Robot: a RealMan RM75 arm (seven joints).
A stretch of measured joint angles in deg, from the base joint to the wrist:
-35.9 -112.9 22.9 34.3 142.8 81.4 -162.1
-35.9 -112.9 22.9 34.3 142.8 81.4 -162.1
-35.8 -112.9 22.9 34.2 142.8 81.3 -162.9
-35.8 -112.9 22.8 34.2 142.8 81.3 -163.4
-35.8 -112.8 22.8 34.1 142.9 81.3 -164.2
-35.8 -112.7 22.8 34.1 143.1 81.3 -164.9
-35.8 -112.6 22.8 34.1 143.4 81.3 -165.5
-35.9 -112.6 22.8 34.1 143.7 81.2 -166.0
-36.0 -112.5 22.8 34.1 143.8 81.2 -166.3
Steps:
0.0 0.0 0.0 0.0 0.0 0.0 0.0
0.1 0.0 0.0 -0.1 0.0 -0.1 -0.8
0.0 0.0 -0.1 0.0 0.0 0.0 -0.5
0.0 0.1 0.0 -0.1 0.1 0.0 -0.8
0.0 0.1 0.0 0.0 0.2 0.0 -0.7
0.0 0.1 0.0 0.0 0.3 0.0 -0.6
-0.1 0.0 0.0 0.0 0.3 -0.1 -0.5
-0.1 0.1 0.0 0.0 0.1 0.0 -0.3

